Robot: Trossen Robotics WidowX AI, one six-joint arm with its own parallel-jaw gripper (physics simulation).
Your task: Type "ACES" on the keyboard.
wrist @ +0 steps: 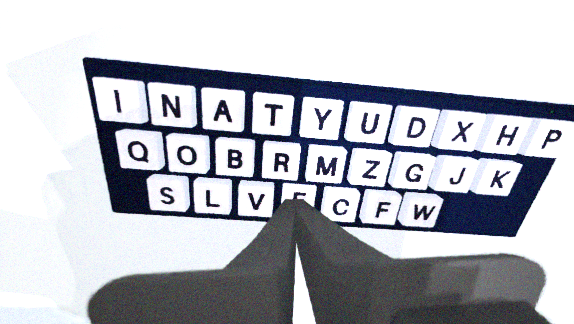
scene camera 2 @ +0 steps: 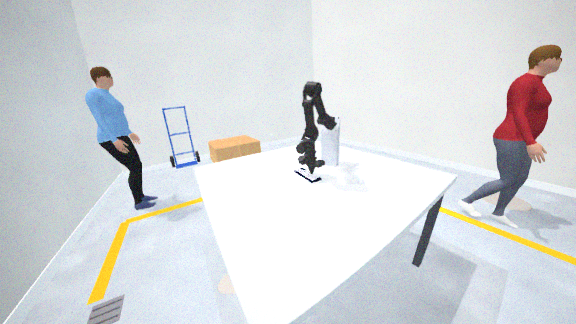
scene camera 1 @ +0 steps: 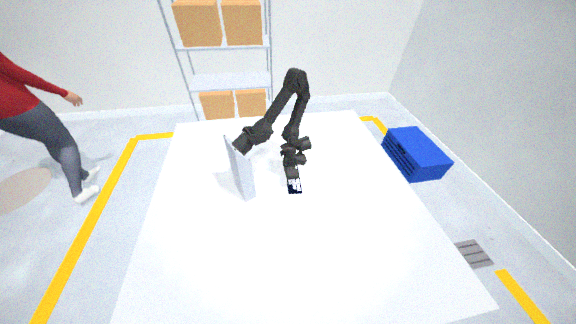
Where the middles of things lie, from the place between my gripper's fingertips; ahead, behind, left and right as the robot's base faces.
Scene:
The c key [wrist: 339,204] lies 1 cm ahead of my hand and 2 cm to the right of it. From my hand the other things lie so: t key [wrist: 272,113] (4 cm ahead, 3 cm to the left); n key [wrist: 171,105] (2 cm ahead, 6 cm to the left); s key [wrist: 166,192] (1 cm behind, 6 cm to the left).

